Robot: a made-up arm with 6 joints.
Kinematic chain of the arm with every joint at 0, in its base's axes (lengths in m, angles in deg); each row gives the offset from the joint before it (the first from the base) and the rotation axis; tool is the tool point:
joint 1: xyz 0 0 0.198 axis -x
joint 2: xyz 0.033 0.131 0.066 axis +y
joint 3: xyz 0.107 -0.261 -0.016 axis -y
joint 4: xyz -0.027 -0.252 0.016 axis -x
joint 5: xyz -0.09 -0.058 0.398 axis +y
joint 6: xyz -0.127 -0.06 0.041 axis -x
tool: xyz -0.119 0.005 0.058
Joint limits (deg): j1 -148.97..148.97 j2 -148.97..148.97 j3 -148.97..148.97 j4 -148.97..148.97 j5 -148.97..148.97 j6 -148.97..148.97
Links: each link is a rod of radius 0.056 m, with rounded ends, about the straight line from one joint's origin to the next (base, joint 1, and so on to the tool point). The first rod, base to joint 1, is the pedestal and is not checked.
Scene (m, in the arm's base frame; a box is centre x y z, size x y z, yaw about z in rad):
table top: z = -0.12
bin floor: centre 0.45 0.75 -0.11 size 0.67 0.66 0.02 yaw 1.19
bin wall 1: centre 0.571 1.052 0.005 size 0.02 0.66 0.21 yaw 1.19
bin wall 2: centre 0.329 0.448 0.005 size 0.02 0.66 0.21 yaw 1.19
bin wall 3: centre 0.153 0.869 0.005 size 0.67 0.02 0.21 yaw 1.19
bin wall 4: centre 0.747 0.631 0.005 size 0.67 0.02 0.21 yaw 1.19
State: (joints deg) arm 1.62 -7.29 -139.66 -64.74 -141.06 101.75
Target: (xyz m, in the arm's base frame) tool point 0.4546 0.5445 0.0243
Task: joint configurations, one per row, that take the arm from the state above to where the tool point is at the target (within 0.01 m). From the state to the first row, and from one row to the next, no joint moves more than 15 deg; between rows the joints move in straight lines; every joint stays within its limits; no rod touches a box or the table.
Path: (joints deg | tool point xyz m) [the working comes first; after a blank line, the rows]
Joints at the target: 148.97 -34.42 -128.35 13.14 -39.17 78.63
Straight joint move there: clear.

1: 16.36 -10.00 -138.53 -56.95 -130.87 99.44 | 0.1814 -0.5535 0.3670
2: 31.09 -12.72 -137.40 -49.16 -120.68 97.13 | 0.2177 -0.4516 0.5178
3: 45.82 -15.43 -136.27 -41.38 -110.49 94.81 | 0.2515 -0.3108 0.6365
4: 60.56 -18.14 -135.14 -33.59 -100.30 92.50 | 0.2836 -0.1403 0.7104
5: 75.30 -20.85 -134.00 -25.80 -90.11 90.19 | 0.3150 0.0461 0.7292
6: 90.03 -23.57 -132.87 -18.01 -79.92 87.88 | 0.3463 0.2306 0.6870
7: 104.76 -26.28 -131.74 -10.22 -69.74 85.57 | 0.3772 0.3927 0.5837
8: 119.50 -28.99 -130.61 -2.44 -59.55 83.26 | 0.4068 0.5111 0.4266
9: 134.23 -31.70 -129.48 5.35 -49.36 80.94 | 0.4335 0.5661 0.2320
10: 148.97 -34.42 -128.35 13.14 -39.17 78.63 | 0.4546 0.5445 0.0243

